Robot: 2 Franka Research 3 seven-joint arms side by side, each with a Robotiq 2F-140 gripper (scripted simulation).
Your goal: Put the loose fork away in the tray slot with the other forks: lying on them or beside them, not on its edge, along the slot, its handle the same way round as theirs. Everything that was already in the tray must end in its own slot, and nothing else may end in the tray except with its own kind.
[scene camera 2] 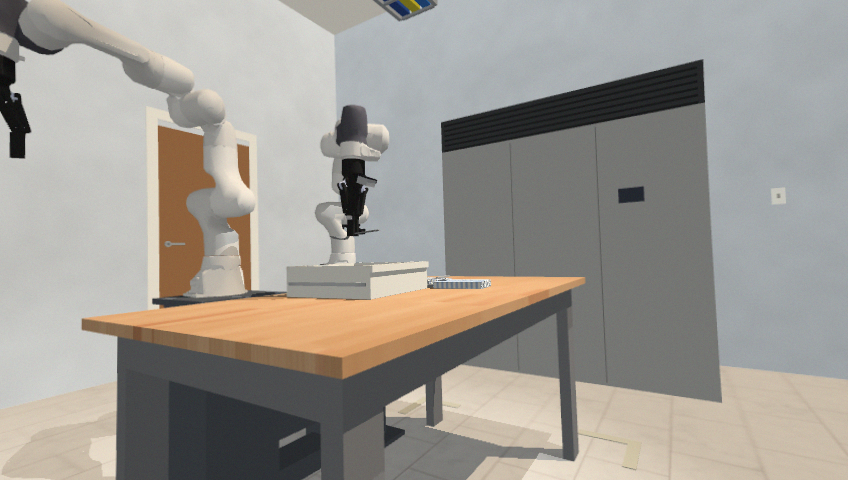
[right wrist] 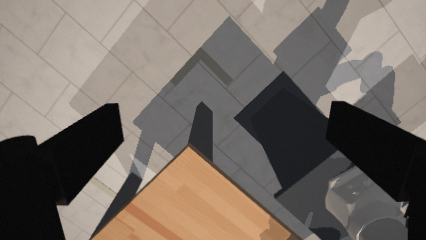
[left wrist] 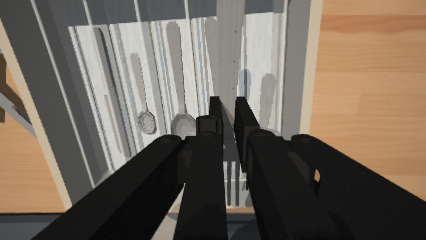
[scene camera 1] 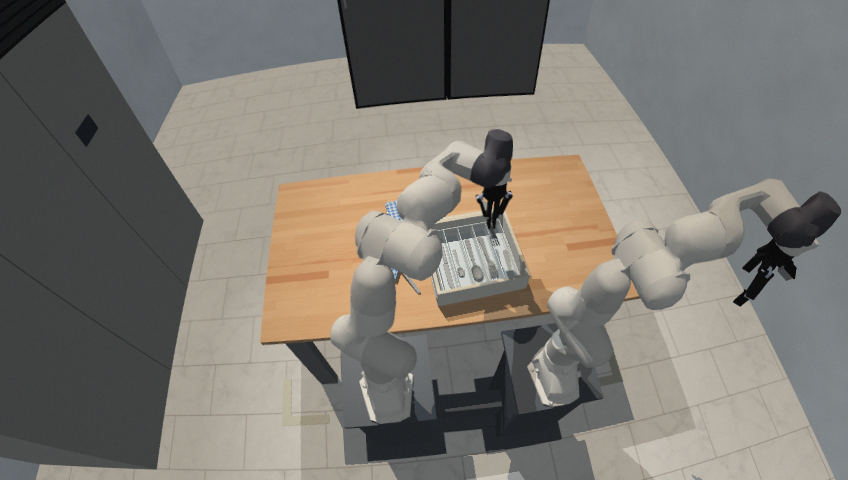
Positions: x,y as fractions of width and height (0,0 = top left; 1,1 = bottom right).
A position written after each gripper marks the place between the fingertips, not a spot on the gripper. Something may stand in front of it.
Observation:
In view: the left gripper (scene camera 2: 0.42,0.49), the right gripper (scene camera 1: 0.87,0.60) and a cutlery tray (scene camera 1: 0.59,0.53).
The cutlery tray shows as well in the left wrist view (left wrist: 0.16,0.16). The left gripper is seen too in the left wrist view (left wrist: 0.53,0.47). The right gripper also shows in the right wrist view (right wrist: 0.53,0.51). The right wrist view does not show the cutlery tray: it is out of frame.

